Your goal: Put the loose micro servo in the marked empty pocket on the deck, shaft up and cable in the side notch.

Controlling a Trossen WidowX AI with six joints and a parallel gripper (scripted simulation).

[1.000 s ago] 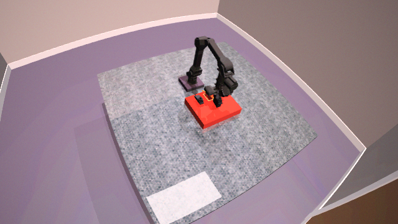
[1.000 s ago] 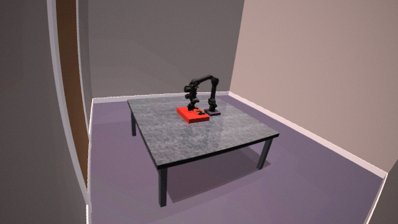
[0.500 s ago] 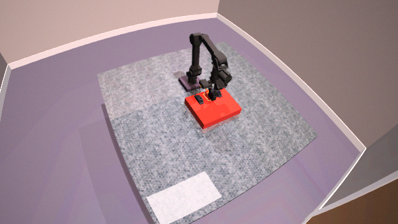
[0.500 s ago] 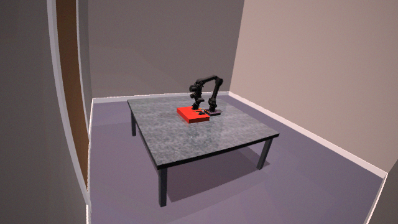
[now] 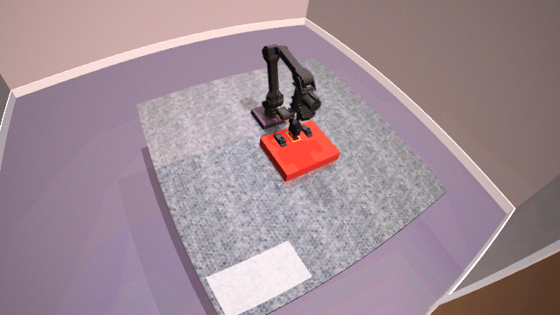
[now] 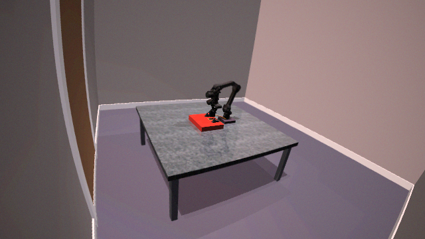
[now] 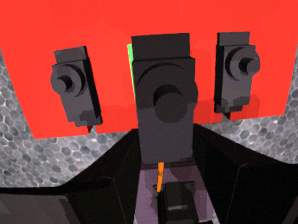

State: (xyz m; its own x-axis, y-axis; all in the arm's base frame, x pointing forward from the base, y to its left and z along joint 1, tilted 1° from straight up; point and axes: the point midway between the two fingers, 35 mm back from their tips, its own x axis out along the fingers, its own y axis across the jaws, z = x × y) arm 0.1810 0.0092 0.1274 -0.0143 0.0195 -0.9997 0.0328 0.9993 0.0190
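Right now the red deck is 120 mm ahead of my gripper tip and 100 mm below it.
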